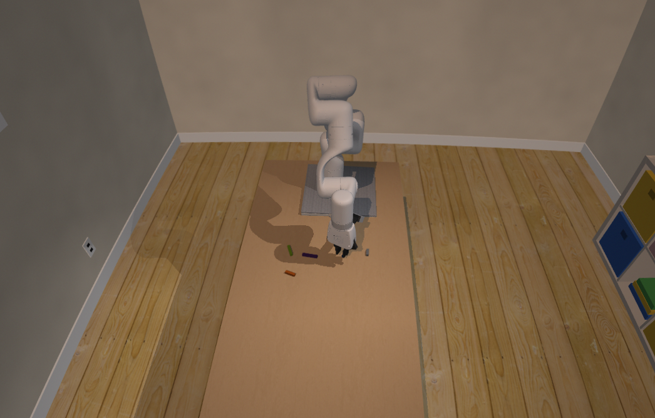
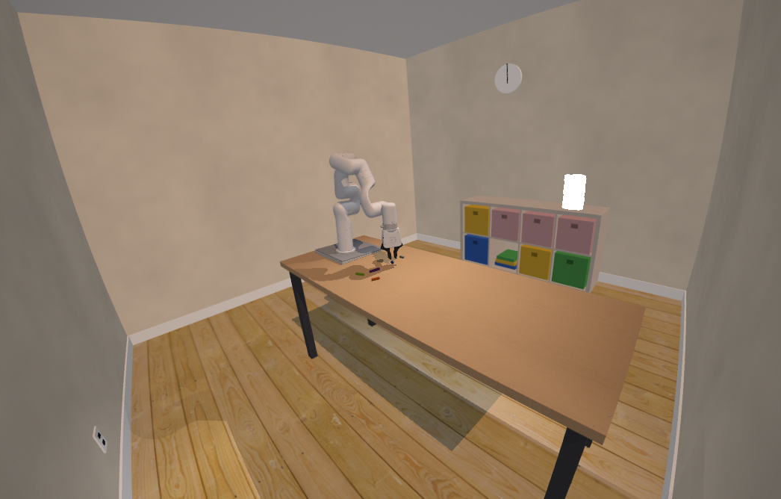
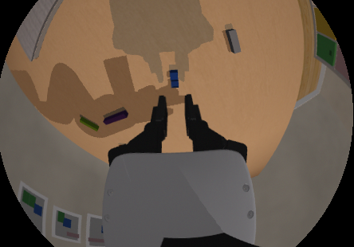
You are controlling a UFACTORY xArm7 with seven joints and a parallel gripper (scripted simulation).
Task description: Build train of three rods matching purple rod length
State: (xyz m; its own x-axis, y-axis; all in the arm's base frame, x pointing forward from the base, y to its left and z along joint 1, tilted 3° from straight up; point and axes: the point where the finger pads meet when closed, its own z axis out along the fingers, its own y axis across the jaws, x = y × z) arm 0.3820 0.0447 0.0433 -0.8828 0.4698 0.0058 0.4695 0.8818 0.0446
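My gripper is now 8 cm short of the orange rod, 20 cm to the left of it and 5 cm above it. Also, from my hand: grey rod (3 cm behind, 10 cm to the left, 5 cm below); then lime rod (4 cm behind, 21 cm to the right, 5 cm below); then purple rod (1 cm behind, 13 cm to the right, 5 cm below).
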